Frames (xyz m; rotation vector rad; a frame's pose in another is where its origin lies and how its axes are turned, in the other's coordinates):
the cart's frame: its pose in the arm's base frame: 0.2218 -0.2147 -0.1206 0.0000 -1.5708 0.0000
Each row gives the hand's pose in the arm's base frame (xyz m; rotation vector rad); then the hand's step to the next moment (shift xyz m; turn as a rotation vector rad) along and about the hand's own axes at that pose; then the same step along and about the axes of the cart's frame.
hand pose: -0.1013 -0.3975 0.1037 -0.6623 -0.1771 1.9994
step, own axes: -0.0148 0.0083 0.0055 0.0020 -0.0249 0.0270
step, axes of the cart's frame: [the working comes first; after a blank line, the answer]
step, axes of the arm's base frame: -0.0038 -0.0160 0.0070 0.0044 0.0183 0.0316

0.0070 -0.0160 0.0038 0.0316 0.0183 -0.0044
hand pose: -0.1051 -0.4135 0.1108 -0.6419 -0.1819 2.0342
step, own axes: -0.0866 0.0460 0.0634 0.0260 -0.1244 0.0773
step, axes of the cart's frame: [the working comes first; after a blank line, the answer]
step, axes of the arm's base frame: -0.0326 -0.0889 0.0684 0.0448 0.0975 0.1031

0.0684 -0.0889 0.0326 0.1031 0.0975 -0.0448
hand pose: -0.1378 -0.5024 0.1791 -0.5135 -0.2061 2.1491
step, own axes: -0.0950 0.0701 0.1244 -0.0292 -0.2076 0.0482
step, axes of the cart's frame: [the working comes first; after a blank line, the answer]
step, axes of the arm's base frame: -0.0564 -0.1130 0.1161 0.1473 0.1009 0.1200

0.1161 -0.1130 0.0564 0.1200 0.1009 -0.1473
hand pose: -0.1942 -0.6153 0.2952 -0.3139 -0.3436 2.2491
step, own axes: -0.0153 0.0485 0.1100 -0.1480 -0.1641 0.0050
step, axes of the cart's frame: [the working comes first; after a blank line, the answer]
step, axes of the arm's base frame: -0.0610 -0.0577 0.0874 0.2066 -0.0113 0.0778

0.0874 -0.0577 0.0610 0.0778 -0.0113 -0.2066
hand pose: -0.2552 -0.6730 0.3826 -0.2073 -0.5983 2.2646
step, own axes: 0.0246 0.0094 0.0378 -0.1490 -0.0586 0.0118
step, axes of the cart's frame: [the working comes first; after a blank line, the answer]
step, axes of the arm's base frame: -0.0354 -0.0012 0.0295 0.1369 -0.0771 0.0331

0.0295 -0.0012 0.0354 0.0331 -0.0771 -0.1369
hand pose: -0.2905 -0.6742 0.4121 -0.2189 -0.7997 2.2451
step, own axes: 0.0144 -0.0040 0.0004 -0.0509 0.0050 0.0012
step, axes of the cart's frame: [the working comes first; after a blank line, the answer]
step, axes of the arm's base frame: -0.0082 0.0119 0.0039 0.0332 -0.0385 -0.0061

0.0039 0.0119 0.0082 -0.0061 -0.0385 -0.0332
